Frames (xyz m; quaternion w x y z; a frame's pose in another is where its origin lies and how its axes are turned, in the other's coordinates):
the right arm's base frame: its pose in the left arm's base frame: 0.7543 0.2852 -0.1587 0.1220 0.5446 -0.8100 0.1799
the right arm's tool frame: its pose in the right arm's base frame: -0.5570 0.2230 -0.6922 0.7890 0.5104 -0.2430 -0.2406
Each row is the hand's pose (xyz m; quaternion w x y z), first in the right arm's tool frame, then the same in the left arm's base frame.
Working: the right arm's tool frame: its pose in the left arm's base frame: 0.7589 1.1222 0.2135 0.3353 -0.7306 0.4459 -0.3937

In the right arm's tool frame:
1: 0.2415 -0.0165 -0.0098 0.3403 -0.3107 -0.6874 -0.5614
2: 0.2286 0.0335 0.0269 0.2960 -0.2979 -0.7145 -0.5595
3: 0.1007 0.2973 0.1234 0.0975 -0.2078 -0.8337 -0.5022
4: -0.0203 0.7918 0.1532 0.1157 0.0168 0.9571 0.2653
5: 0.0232 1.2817 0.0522 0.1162 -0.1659 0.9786 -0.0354
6: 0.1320 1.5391 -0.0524 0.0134 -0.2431 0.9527 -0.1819
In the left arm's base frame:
1: 0.8274 0.9060 0.2986 0.0274 0.8737 0.3666 -0.3186
2: 0.8363 0.9040 0.2360 0.0201 0.8469 0.3991 -0.3507
3: 0.7810 0.9349 -0.0661 0.0549 -0.6931 -0.5211 0.4950
4: 0.5801 0.8631 -0.5293 0.2713 -0.4162 -0.5597 0.6633
5: 0.3146 0.6243 -0.8823 0.5326 -0.2290 -0.4194 0.6986
6: 0.1552 0.4130 -1.0200 0.6695 -0.2027 -0.2882 0.6539

